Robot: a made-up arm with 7 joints.
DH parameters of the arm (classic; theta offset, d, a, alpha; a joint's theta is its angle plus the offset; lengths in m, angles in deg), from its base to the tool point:
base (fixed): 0 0.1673 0 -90
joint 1: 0 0.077 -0.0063 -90
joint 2: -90 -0.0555 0.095 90
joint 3: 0 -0.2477 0.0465 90
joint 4: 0 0.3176 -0.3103 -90
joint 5: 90 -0.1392 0.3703 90
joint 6: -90 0.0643 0.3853 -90
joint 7: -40.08 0 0.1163 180
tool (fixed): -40.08 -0.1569 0 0
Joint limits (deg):
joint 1: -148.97..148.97
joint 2: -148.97..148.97
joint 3: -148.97..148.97
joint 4: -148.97..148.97
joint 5: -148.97..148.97
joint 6: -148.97..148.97
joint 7: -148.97..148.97
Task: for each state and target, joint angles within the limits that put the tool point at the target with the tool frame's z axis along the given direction. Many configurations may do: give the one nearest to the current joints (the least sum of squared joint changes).
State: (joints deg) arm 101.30 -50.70 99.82 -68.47 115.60 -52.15 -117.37
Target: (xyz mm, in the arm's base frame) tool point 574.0 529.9 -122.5 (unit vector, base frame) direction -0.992 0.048 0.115
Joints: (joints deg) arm 124.25 -8.87 119.28 -55.36 63.55 -22.35 -114.42
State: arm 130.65 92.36 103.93 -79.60 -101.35 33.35 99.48
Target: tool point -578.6 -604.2 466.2 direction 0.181 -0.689 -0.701
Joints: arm 144.96 101.72 122.28 -47.06 -113.75 85.25 92.40
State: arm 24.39 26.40 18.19 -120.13 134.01 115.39 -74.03
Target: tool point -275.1 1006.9 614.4 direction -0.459 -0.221 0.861
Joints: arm 16.32 -4.93 28.25 -120.39 145.92 130.47 -59.55
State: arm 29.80 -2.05 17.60 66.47 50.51 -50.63 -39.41
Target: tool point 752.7 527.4 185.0 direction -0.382 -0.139 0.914
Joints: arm -4.83 7.79 10.01 58.55 4.03 -25.92 -31.51
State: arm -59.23 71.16 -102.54 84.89 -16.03 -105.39 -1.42
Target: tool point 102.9 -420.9 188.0 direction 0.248 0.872 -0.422
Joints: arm -42.61 37.40 -94.49 51.31 -14.09 -127.52 -13.06
